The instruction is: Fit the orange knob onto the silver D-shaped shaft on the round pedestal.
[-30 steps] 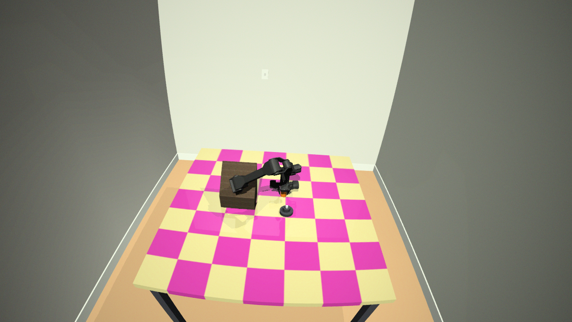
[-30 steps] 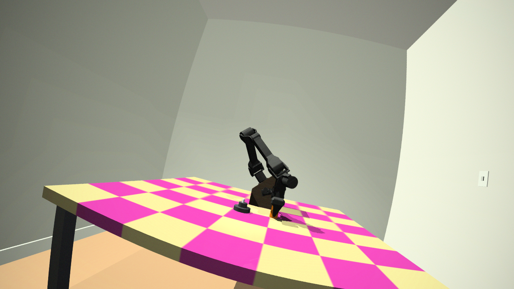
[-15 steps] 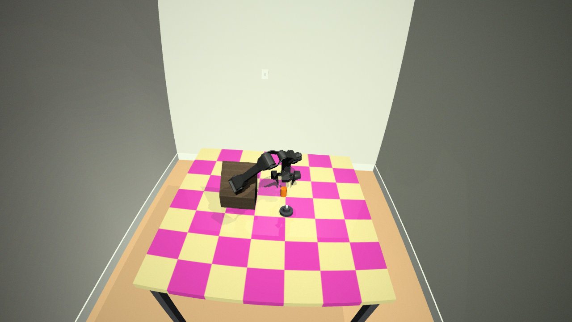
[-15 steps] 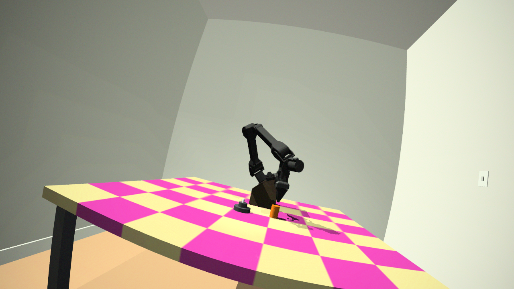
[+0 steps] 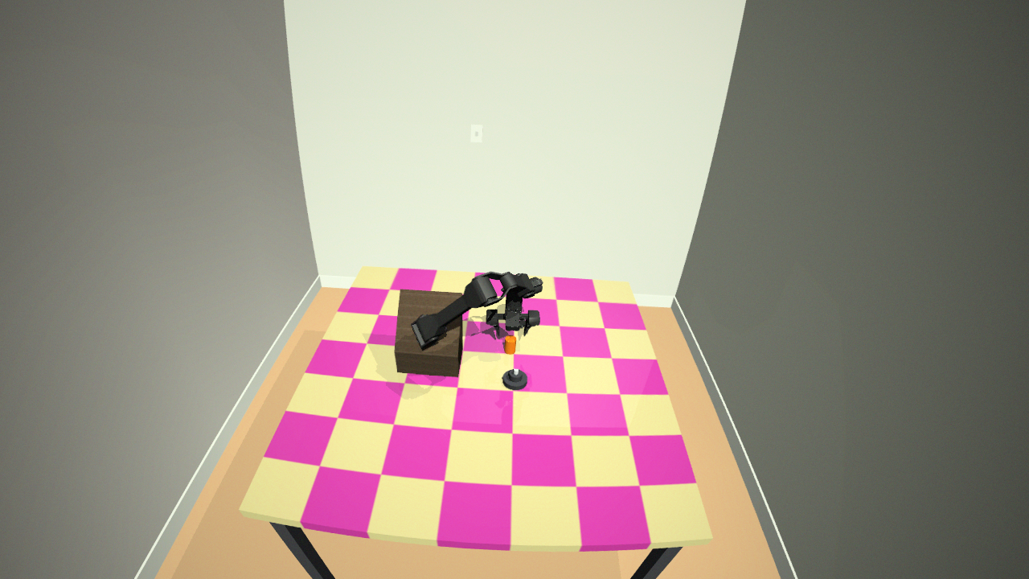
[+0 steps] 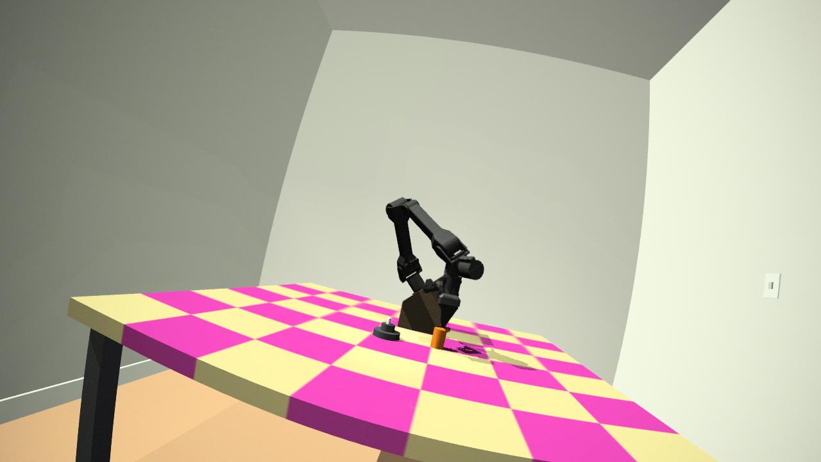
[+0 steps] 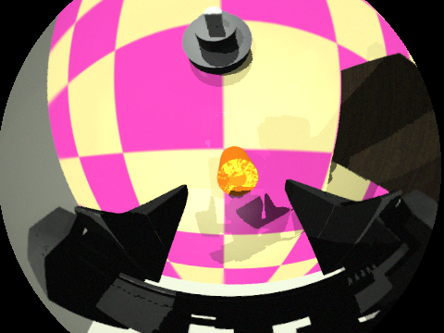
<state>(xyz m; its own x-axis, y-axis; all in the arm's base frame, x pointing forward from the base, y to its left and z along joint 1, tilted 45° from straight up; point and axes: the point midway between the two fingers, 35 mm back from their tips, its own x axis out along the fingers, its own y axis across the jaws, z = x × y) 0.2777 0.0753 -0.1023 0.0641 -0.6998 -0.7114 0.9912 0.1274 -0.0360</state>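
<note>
Right now my gripper tip is 30 mm above the orange knob. The rest, counted from my gripper tip: round dark pedestal 30 mm ahead, 160 mm to the right, 40 mm below.
</note>
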